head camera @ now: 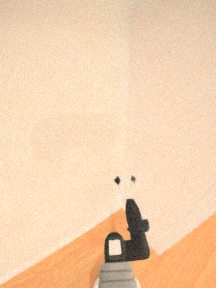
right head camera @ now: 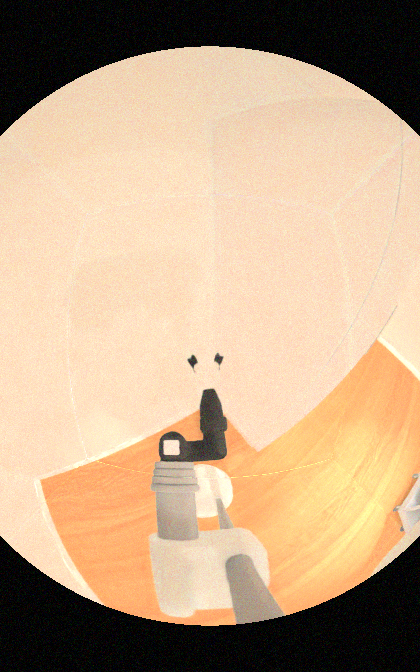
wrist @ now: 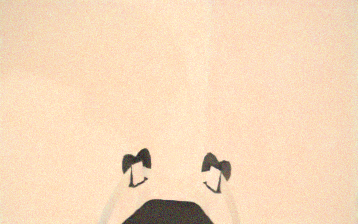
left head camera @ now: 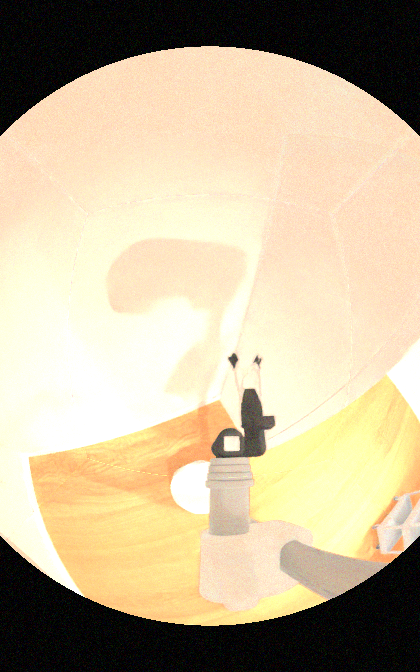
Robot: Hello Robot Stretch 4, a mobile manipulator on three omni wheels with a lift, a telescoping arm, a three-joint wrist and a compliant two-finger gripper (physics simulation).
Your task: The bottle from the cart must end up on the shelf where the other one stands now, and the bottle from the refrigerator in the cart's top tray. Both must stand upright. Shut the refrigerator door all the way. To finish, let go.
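Places are measured from the robot's base along level axes (x up, y ahead, z left), in metres.
Where they show: gripper, fingertip midpoint: (head camera: pixel 124 176) (wrist: pixel 176 162).
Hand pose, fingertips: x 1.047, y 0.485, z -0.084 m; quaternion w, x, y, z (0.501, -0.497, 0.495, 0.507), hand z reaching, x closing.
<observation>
After its pixels a point has its place.
My gripper (head camera: pixel 125 179) @(x 1.047, y 0.485, z -0.084 m) (left head camera: pixel 245 360) (right head camera: pixel 205 360) (wrist: pixel 176 162) @(x 1.047, y 0.485, z -0.084 m) is open, its two dark fingertips well apart with pale wall between them. It points toward the corner where the wall meets the refrigerator's pale side. The refrigerator (head camera: pixel 172 130) @(x 1.301, y 0.516, z -0.303 m) (left head camera: pixel 305 280) (right head camera: pixel 285 250) stands at the right in the head views; a thin line runs down near its right edge in the right head view. Its front is too hidden to tell how the door stands. Part of the grey cart (left head camera: pixel 395 530) (right head camera: pixel 413 511) shows at the right edge of the two side head views. No bottle or shelf shows.
A pale wall (head camera: pixel 55 100) @(x 1.445, y 0.606, z 0.224 m) (left head camera: pixel 40 300) (right head camera: pixel 125 300) (wrist: pixel 75 100) @(x 1.119, y 0.656, z 0.134 m) rises ahead and to the left, with a soft shadow on it. Wooden floor (head camera: pixel 55 260) @(x -0.027, y 0.277, z 0.627 m) (left head camera: pixel 115 540) (right head camera: pixel 110 530) lies below my arm and reaches right toward the cart. My round white base shows below the wrist.
</observation>
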